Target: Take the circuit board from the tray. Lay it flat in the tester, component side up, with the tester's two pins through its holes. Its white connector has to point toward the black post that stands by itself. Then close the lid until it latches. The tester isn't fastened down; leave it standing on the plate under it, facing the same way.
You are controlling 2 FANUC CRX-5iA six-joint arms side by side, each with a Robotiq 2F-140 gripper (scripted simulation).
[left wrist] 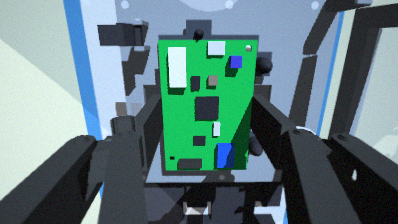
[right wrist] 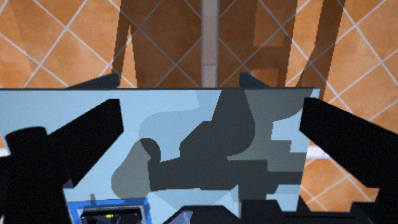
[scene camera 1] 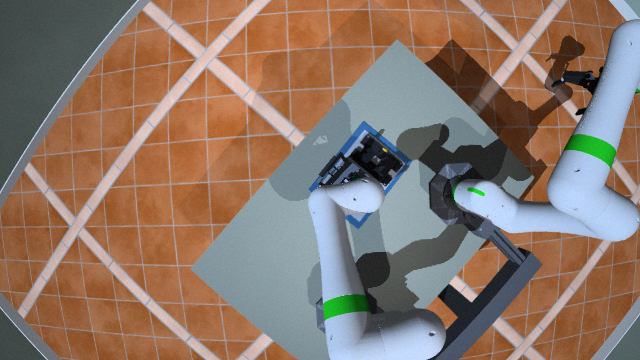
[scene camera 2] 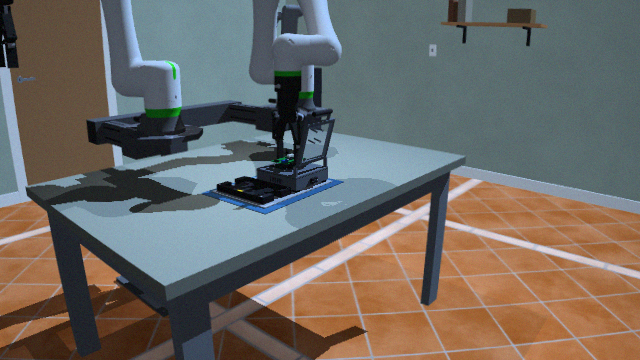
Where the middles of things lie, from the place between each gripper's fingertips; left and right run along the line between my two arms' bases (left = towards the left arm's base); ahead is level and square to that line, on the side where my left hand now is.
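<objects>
The green circuit board (left wrist: 207,86) has my left gripper (scene camera 2: 288,161) 2 cm above it now. I also see the black tray (scene camera 1: 371,148), which is 9 cm below my left hand and 17 cm to the right of it.
My right hand is 44 cm above the black tray, 34 cm short of it and 62 cm to the right of it. As for the green circuit board, it is 37 cm below my right hand, 34 cm ahead of it and 79 cm to the left of it.
</objects>
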